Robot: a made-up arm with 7 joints.
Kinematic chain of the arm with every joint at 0, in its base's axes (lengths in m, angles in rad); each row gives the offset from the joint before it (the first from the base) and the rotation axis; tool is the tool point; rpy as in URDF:
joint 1: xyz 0 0 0.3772 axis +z
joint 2: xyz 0 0 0 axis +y
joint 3: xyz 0 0 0.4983 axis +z
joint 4: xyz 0.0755 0 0 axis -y
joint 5: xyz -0.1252 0 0.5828 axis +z
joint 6: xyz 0 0 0 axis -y
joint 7: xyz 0.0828 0 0 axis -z
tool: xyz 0 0 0 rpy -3.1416 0 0
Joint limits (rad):
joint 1: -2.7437..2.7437
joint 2: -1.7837..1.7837
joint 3: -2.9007..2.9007
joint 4: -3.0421..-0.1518
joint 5: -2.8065..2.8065
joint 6: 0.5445..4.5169
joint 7: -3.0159..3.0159
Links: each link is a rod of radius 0.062 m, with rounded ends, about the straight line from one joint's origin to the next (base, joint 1, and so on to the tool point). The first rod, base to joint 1, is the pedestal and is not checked.
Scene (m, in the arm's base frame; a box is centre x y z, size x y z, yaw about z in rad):
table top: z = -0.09
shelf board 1: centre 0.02 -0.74 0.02 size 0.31 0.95 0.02 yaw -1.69
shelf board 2: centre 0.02 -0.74 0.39 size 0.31 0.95 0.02 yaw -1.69
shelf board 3: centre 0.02 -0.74 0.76 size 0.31 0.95 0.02 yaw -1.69
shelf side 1: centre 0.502 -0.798 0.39 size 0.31 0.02 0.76 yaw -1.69
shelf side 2: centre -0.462 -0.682 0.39 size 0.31 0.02 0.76 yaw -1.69
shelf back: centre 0 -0.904 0.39 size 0.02 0.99 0.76 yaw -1.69
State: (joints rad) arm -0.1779 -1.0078 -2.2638 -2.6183 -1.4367 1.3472 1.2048
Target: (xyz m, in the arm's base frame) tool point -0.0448 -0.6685 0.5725
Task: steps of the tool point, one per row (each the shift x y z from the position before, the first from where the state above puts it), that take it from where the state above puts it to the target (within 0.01 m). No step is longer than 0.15 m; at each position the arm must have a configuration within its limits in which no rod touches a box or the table.
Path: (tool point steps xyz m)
1: 0.0530 -0.0674 0.0850
2: 0.0494 -0.0395 0.1001
3: 0.0444 -0.0098 0.1071
4: 0.0397 0.0194 0.1053
5: 0.0359 0.0458 0.0951
6: -0.0192 -0.1422 -0.0064
7: -0.0131 -0.1275 0.0064

